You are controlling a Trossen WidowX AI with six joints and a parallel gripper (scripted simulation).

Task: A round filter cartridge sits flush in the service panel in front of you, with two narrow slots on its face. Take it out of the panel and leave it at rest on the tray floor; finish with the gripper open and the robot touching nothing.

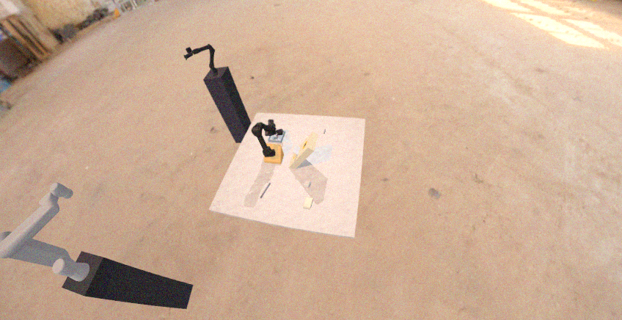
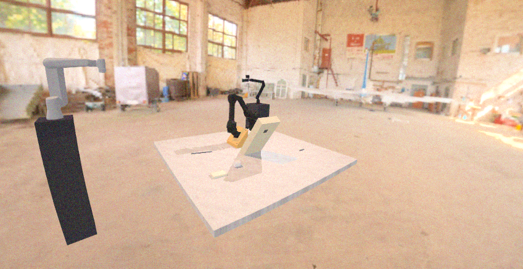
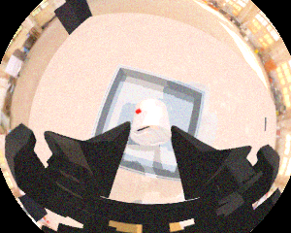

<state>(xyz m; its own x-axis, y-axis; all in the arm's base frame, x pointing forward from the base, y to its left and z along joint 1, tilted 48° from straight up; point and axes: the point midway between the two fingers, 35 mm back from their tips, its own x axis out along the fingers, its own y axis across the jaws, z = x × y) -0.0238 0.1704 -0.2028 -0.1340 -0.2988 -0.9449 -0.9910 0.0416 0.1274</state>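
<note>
Right now the round filter cartridge is 10 mm below my gripper tip. The rest, counted from my gripper tip: blue-rimmed tray: 10 mm to the left, 40 mm below; pale yellow service panel: 340 mm ahead, 320 mm to the right, 120 mm above; small cream block: 400 mm ahead, 750 mm to the right, 40 mm below.
</note>
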